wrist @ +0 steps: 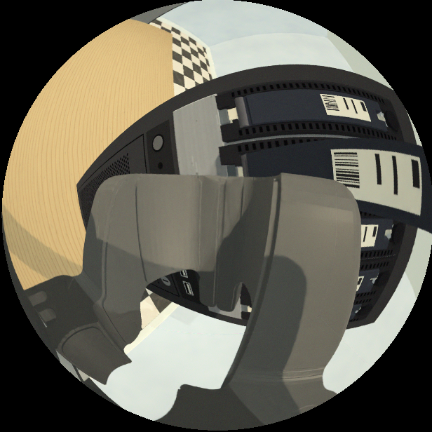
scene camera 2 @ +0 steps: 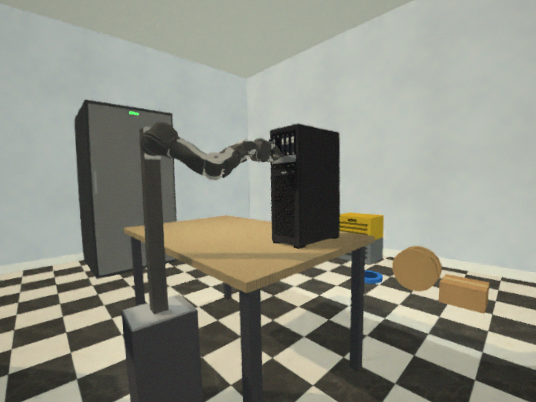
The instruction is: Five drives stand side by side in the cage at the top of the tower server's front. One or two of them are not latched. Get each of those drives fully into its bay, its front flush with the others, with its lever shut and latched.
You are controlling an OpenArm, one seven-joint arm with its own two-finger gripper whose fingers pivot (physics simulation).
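The tower server (scene camera 2: 318,185) (wrist: 160,165) stands upright on the table, its drive cage at the top of its front. In the wrist view the outermost drive (wrist: 290,107) sits in its bay, its lever lying flat. The drive beside it (wrist: 300,157) has its labelled lever front standing out towards the camera, past the cage rim. The other three drives show partly, with labels on the third (wrist: 369,235) and the fourth (wrist: 360,282); the fingers hide much of them. My gripper (scene camera 2: 279,156) (wrist: 228,245) is shut and empty, in front of the cage's lower part and the silver strip (wrist: 197,135).
The wooden table (scene camera 2: 215,245) (wrist: 85,125) carries the server. A grey cabinet (scene camera 2: 125,200) stands behind the arm. A yellow-topped chest (scene camera 2: 367,225), a blue ring (scene camera 2: 372,281), a round wooden piece (scene camera 2: 416,268) and a brown box (scene camera 2: 463,294) are on the floor beyond the table.
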